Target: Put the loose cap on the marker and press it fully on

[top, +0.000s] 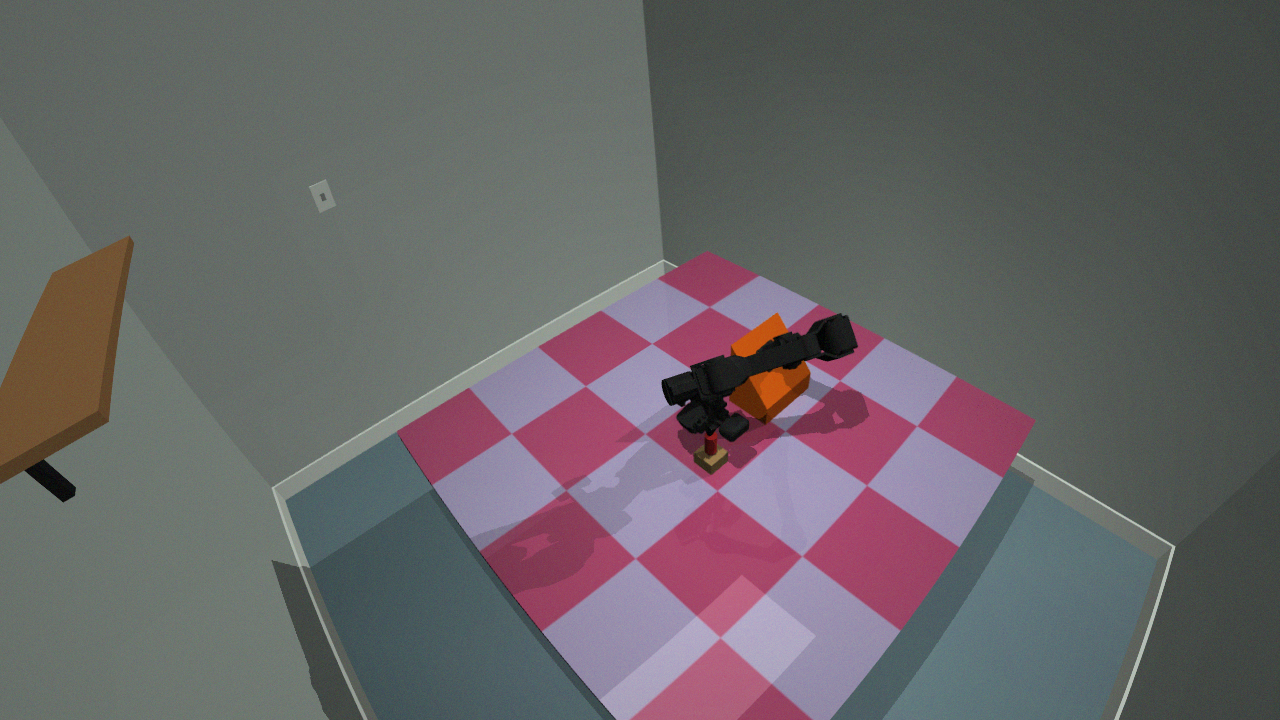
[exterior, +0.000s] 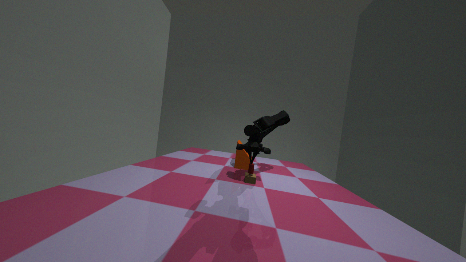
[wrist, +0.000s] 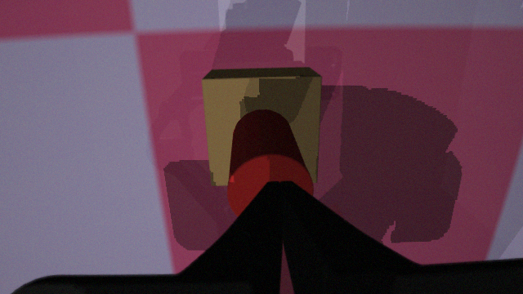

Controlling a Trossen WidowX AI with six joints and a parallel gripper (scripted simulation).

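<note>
The red cap is 3 cm below my gripper tip. Round my gripper tip: holder block 8 cm below.
</note>
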